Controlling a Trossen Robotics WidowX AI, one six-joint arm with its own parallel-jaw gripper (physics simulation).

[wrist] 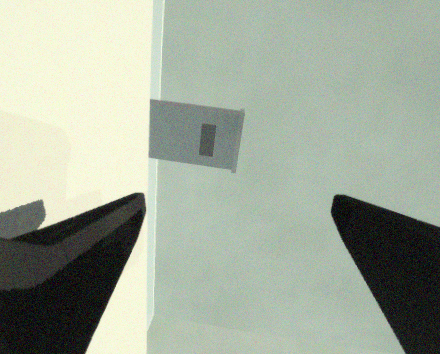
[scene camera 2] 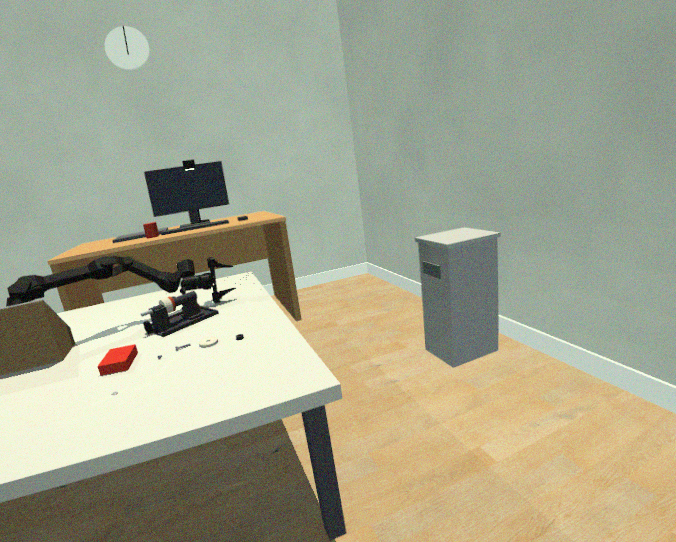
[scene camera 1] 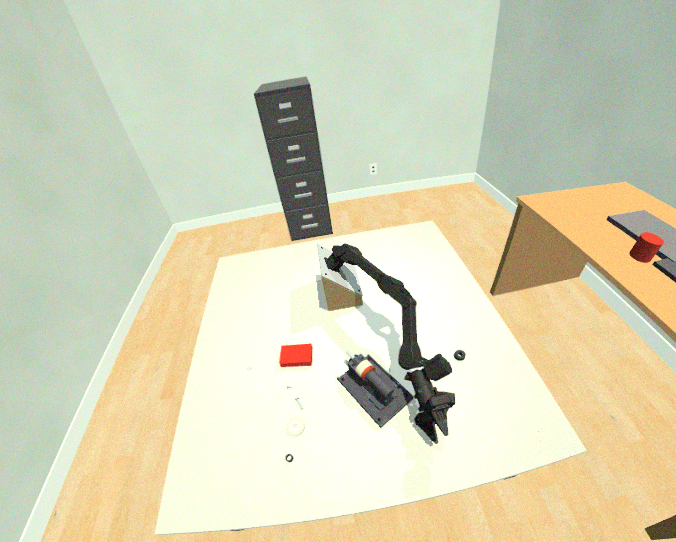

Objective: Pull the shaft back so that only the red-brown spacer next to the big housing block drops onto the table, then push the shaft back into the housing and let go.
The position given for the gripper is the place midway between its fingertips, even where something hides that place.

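Note:
The gripper [scene camera 1: 441,440] [wrist: 238,202] is open and holds nothing. A red block [scene camera 2: 119,359] [scene camera 1: 291,355] rests on the table; in the wrist view the block is out of frame.

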